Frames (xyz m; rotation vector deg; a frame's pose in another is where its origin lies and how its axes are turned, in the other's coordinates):
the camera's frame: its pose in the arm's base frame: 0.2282 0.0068 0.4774 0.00 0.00 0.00
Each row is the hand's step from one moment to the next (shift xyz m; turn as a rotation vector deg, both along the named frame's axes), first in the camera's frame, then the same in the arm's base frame.
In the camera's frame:
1: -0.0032 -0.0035 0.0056 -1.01 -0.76 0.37
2: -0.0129 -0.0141 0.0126 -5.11 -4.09 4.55
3: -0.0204 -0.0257 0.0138 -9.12 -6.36 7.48
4: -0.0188 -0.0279 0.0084 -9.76 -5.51 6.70
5: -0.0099 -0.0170 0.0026 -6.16 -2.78 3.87
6: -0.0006 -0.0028 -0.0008 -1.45 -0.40 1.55
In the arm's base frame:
1: -0.0032 -0.0035 0.0056 -1.01 -0.76 0.37
2: -0.0129 -0.0141 0.0126 -5.11 -4.09 4.55
3: -0.0204 -0.0257 0.0138 -9.12 -6.36 7.48
4: -0.0188 -0.0279 0.0084 -9.76 -5.51 6.70
5: -0.0099 -0.0170 0.0026 -6.16 -2.78 3.87
6: -0.0006 -0.0028 -0.0008 -1.45 -0.40 1.55

